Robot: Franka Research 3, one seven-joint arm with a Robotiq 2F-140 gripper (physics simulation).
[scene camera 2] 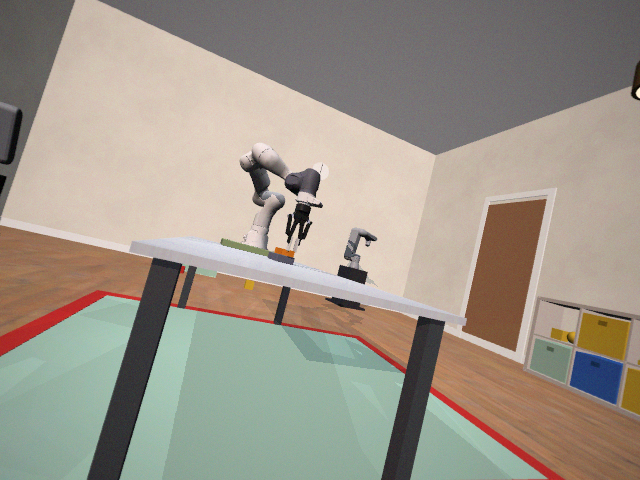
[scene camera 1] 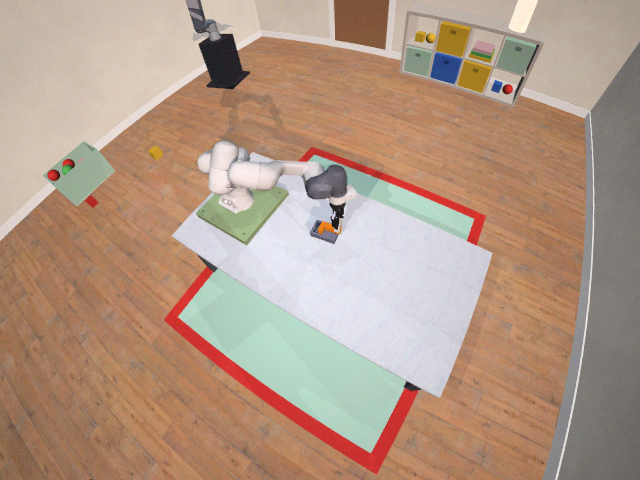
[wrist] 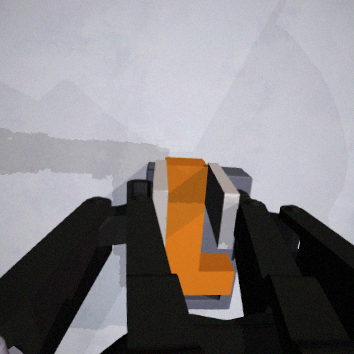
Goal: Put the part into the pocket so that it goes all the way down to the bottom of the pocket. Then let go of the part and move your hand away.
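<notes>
The orange L-shaped part (scene camera 1: 323, 226) (scene camera 2: 282, 251) (wrist: 185, 235) is over the dark grey pocket block (scene camera 1: 323, 237) (scene camera 2: 280, 258) (wrist: 239, 180) and covers much of it in the wrist view. It stands out above the block's rim in scene camera 2. Its depth in the pocket cannot be told, and the pocket's bottom is hidden. The block lies on the white table. My gripper (scene camera 1: 336, 228) (scene camera 2: 293, 249) (wrist: 185, 180) points down and is shut on the long arm of the orange part, with one pale pad on each side.
The arm's green base plate (scene camera 1: 242, 219) (scene camera 2: 242, 246) is on the table (scene camera 1: 382, 289) (scene camera 2: 217, 258), left of the block in scene camera 1. A shelf unit (scene camera 1: 471, 62), a pale green bin (scene camera 1: 85, 175) and a second robot on a black stand (scene camera 1: 222, 59) are away from the table.
</notes>
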